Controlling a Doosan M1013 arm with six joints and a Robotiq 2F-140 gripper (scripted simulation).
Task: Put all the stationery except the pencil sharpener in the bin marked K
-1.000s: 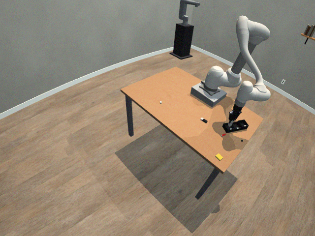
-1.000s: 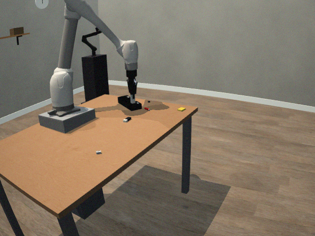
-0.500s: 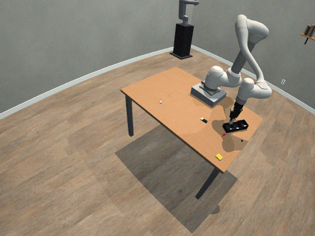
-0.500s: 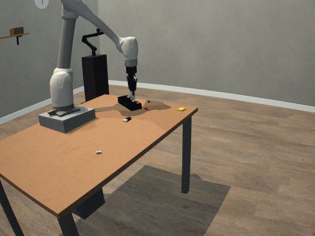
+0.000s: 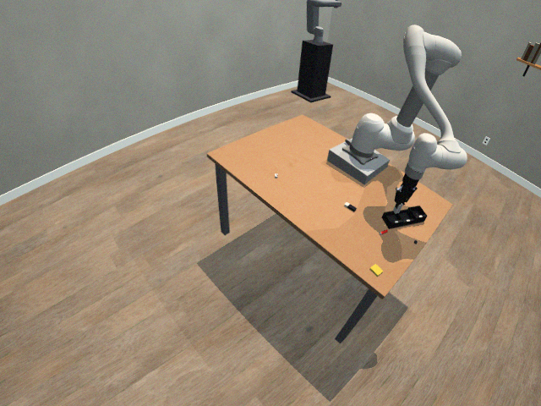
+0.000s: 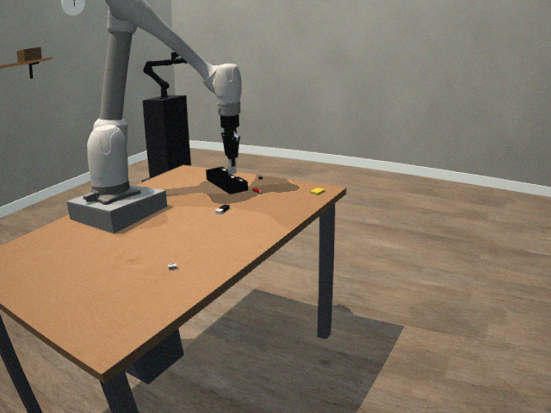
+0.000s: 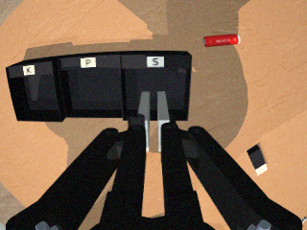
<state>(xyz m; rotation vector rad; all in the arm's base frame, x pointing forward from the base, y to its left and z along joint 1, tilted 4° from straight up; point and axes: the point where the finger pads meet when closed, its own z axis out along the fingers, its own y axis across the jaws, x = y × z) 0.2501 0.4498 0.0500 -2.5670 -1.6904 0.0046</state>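
My gripper is now 80 mm above the black three-compartment bin, 70 mm past it and 40 mm to the right of it. The rest, counted from my hand: black-and-white eraser (210 mm to the right, 120 mm ahead, 100 mm below); then small red cylinder (110 mm ahead, 100 mm below, 20 mm to the left); then small black round thing (180 mm to the left, 100 mm below, 10 mm ahead).
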